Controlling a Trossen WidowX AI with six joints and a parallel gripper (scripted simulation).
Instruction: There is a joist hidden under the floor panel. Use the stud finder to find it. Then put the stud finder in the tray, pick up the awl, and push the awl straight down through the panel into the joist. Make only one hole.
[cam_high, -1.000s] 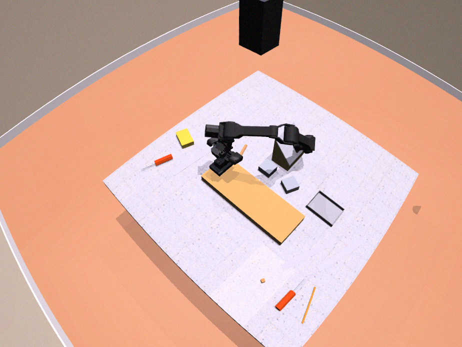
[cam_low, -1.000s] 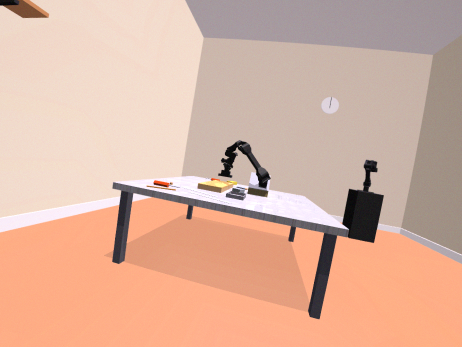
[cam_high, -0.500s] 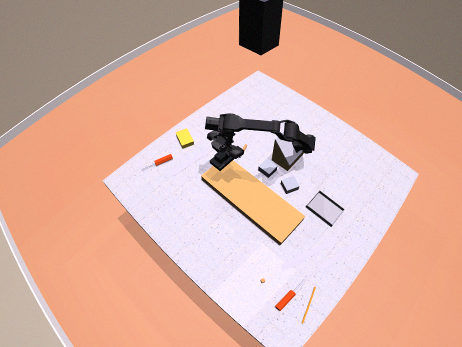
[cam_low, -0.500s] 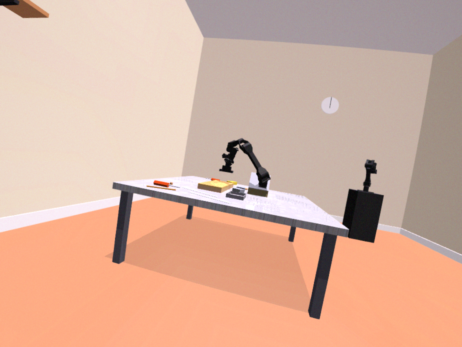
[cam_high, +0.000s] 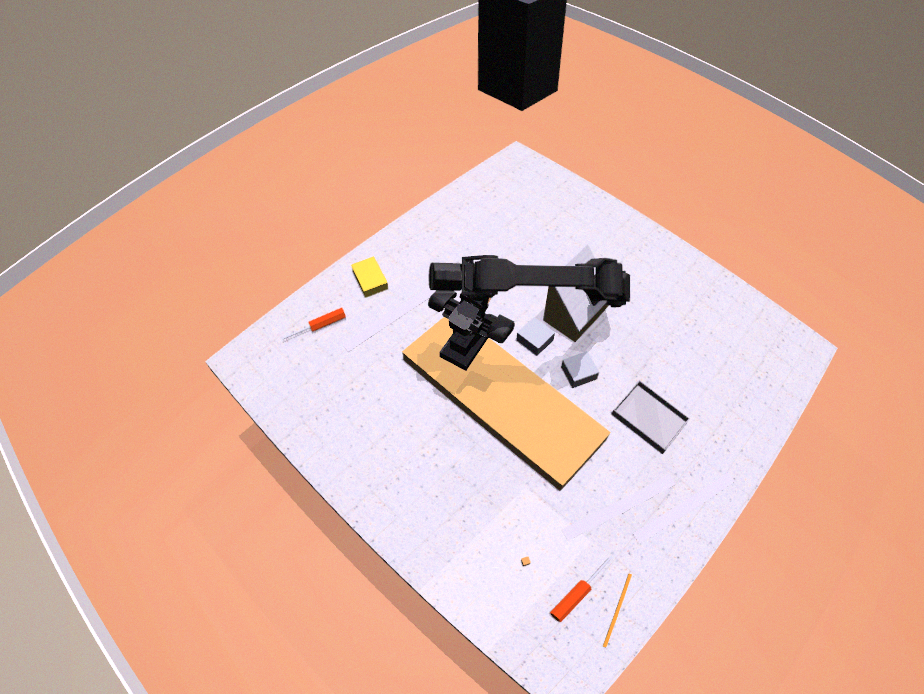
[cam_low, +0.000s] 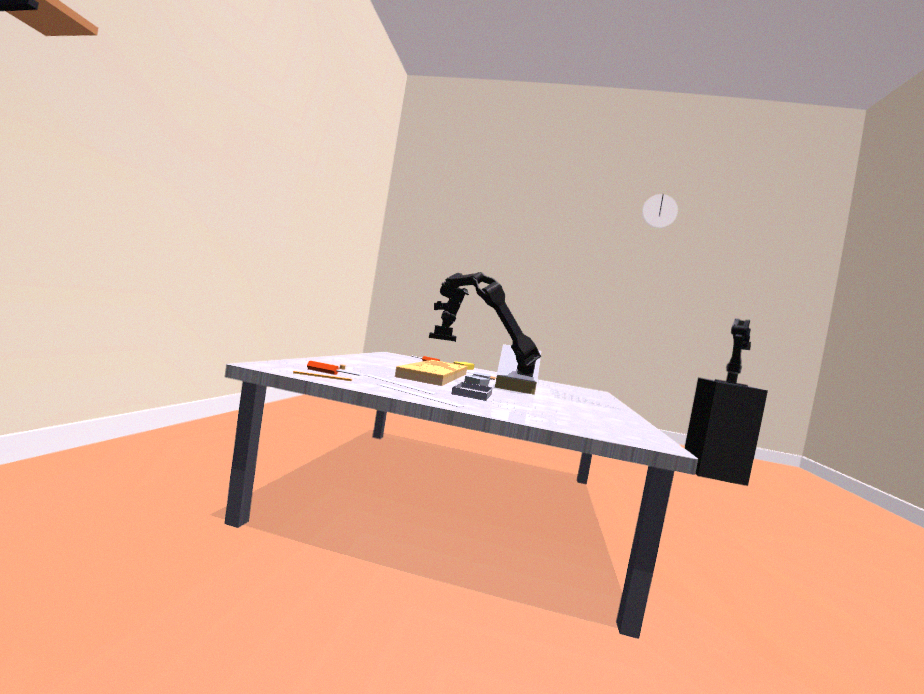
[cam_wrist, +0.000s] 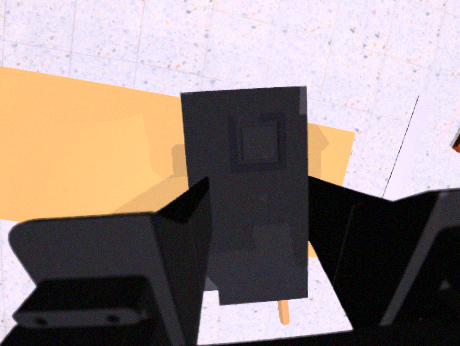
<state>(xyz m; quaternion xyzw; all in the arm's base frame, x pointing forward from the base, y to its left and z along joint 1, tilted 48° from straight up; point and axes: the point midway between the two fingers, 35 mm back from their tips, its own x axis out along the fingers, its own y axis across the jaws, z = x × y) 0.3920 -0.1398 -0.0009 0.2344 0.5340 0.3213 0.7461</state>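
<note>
My gripper tip is 41 cm to the right of the grey tray, 24 cm past it and 16 cm above it. The rest, counted from my gripper tip: stud finder 2 cm above, 1 cm ahead; yellow block 43 cm to the right, 16 cm below, 6 cm behind; awl 19 cm behind, 17 cm below, 12 cm to the right.
</note>
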